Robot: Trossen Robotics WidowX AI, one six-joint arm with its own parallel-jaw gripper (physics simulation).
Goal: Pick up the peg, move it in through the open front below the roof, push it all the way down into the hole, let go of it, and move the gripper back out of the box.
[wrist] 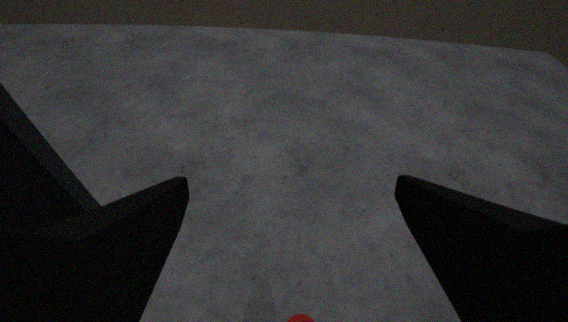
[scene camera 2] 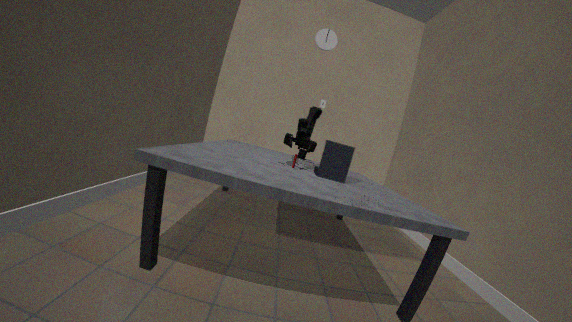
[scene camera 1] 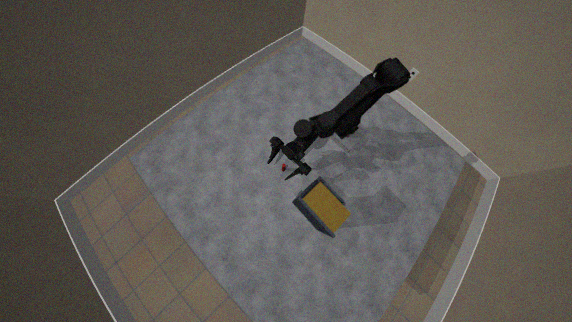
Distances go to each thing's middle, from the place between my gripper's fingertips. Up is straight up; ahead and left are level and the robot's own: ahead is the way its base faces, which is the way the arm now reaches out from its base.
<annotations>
The box (scene camera 1: 298, 202) is 80 mm behind my hand, 200 mm to the left of it and 10 mm below it. The rest, counted from my hand: yellow roof (scene camera 1: 328, 208): 50 mm behind, 200 mm to the left, 80 mm above.
</annotations>
